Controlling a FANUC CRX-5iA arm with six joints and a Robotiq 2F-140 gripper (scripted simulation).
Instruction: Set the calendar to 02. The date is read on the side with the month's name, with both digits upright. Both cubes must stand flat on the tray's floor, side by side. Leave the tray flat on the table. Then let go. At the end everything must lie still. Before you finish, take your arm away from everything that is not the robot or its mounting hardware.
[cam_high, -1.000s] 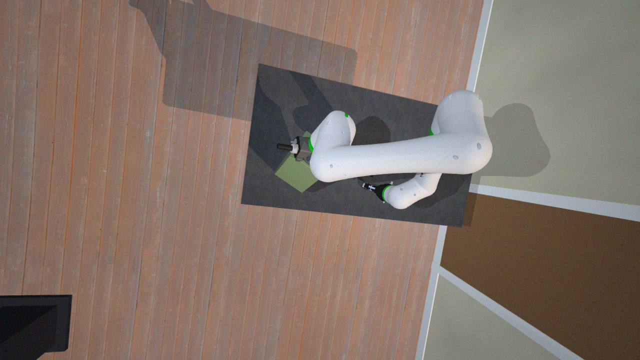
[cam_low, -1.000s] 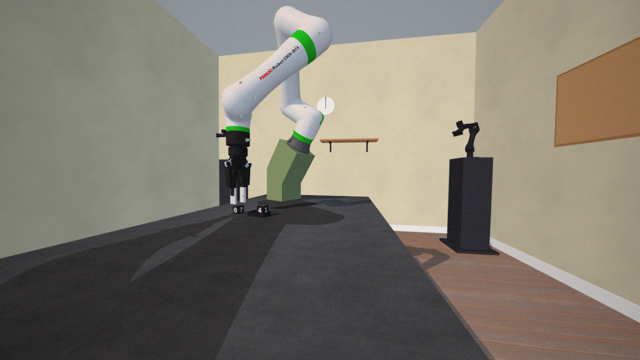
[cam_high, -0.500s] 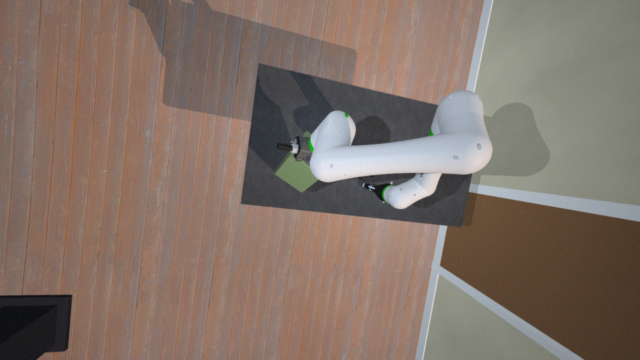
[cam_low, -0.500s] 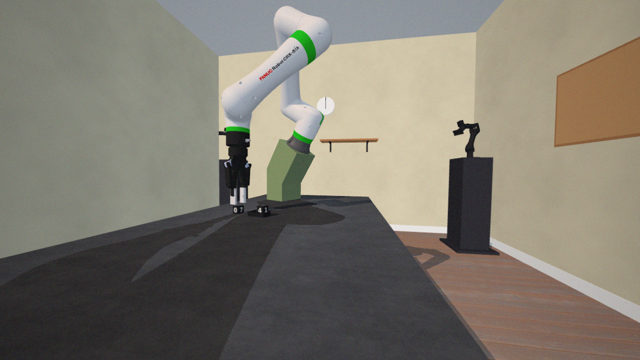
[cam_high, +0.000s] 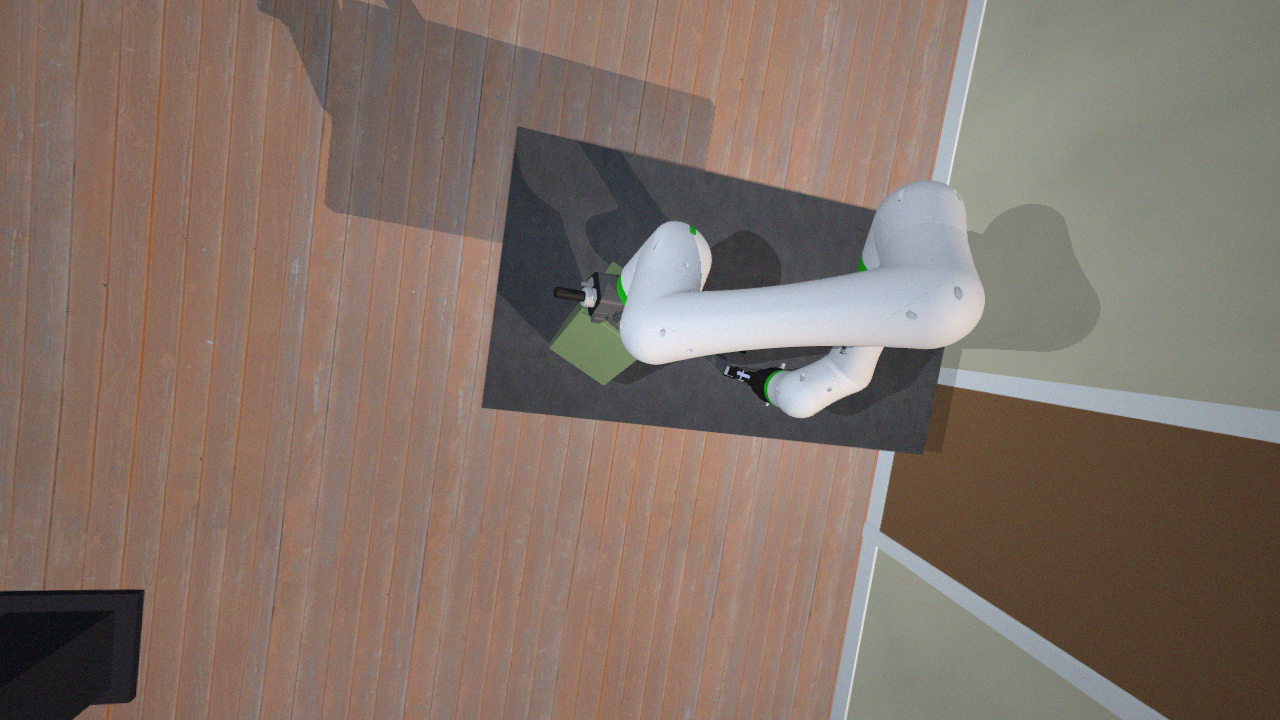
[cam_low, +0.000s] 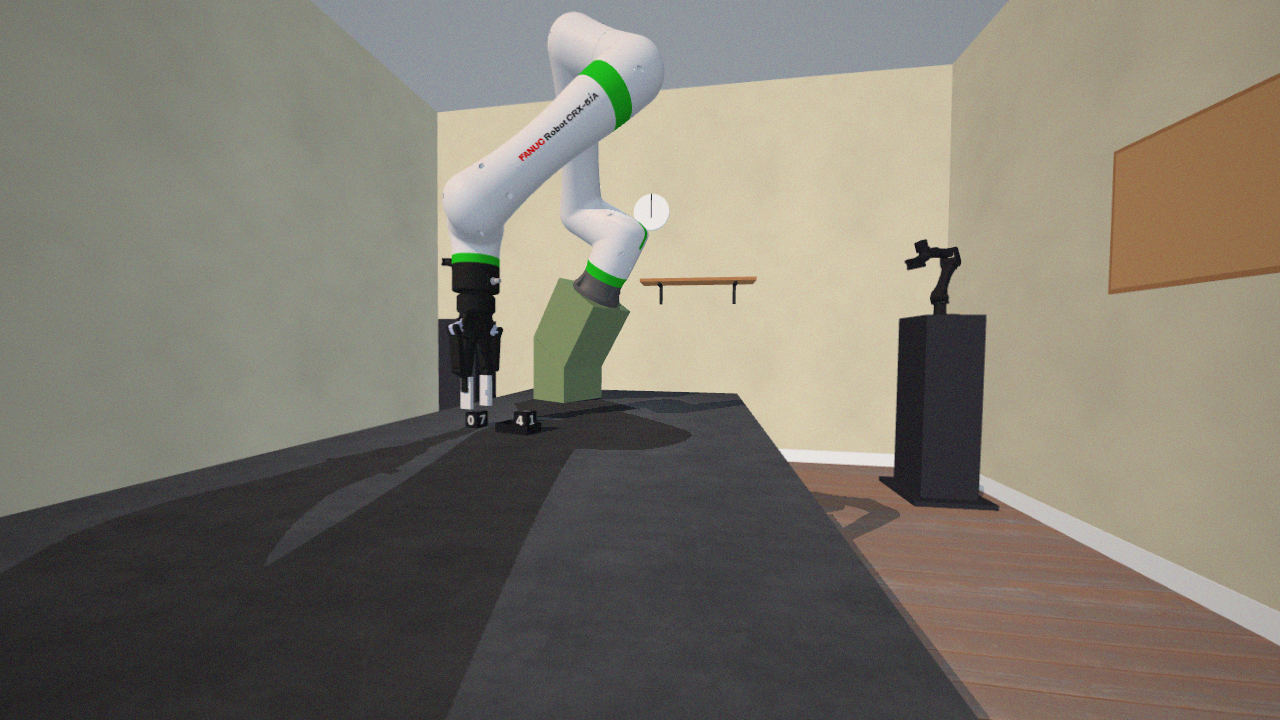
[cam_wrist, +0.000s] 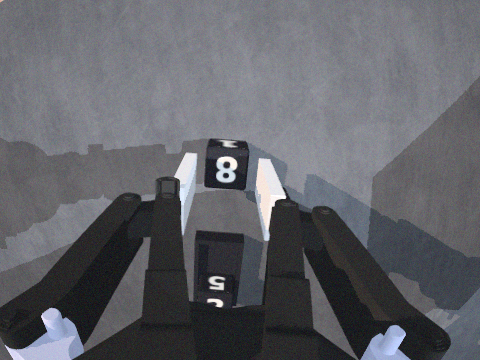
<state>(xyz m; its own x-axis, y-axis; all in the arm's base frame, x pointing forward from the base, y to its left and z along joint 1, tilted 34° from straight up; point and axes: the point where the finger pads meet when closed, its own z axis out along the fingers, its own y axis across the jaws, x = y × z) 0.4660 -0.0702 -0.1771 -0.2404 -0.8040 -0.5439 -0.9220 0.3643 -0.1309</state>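
Right now my hand is 120 mm to the right of the black number cube, 50 mm above it and 30 mm short of it. The rest, counted from my hand: black tray (110 mm to the left, 60 mm below, 30 mm ahead).
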